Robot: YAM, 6 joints.
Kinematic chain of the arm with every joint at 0, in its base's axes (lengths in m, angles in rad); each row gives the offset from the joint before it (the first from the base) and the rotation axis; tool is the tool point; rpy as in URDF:
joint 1: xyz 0 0 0.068 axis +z
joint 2: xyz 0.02 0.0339 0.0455 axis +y
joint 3: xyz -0.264 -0.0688 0 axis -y
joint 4: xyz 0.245 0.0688 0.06 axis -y
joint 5: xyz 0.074 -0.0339 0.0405 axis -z
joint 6: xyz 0.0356 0 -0.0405 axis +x
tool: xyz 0 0 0 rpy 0 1.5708 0
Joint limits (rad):
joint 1: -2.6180..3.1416
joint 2: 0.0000..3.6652
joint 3: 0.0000..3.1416
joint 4: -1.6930..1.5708
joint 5: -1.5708..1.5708
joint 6: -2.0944..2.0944
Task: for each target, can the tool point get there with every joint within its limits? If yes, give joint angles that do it. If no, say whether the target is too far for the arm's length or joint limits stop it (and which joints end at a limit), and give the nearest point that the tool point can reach.
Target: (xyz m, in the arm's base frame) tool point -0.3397 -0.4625 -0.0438
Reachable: yes | joints -2.1859 3.0035 2.3281 -0.2664 0.2999 1.3450
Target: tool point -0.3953 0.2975 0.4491
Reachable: yes | joints 2.4562 2.1168 2.1442 0.4044 -0.5943 1.3404
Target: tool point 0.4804 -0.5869 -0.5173
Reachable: no: too far | nearest point 0.3213 -0.3925 -0.2716 | short by 0.351 m
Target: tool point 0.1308 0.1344 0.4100
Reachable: yes | joints 0.7947 0.9196 0.7069 1.0253 -0.0227 0.7085
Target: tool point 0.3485 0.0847 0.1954
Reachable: yes | joints 0.3034 1.8979 1.3862 -0.9587 0.7134 1.1063
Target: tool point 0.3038 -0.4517 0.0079
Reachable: yes | joints -1.0421 2.9029 2.2915 -0.5664 -1.3188 0.8085
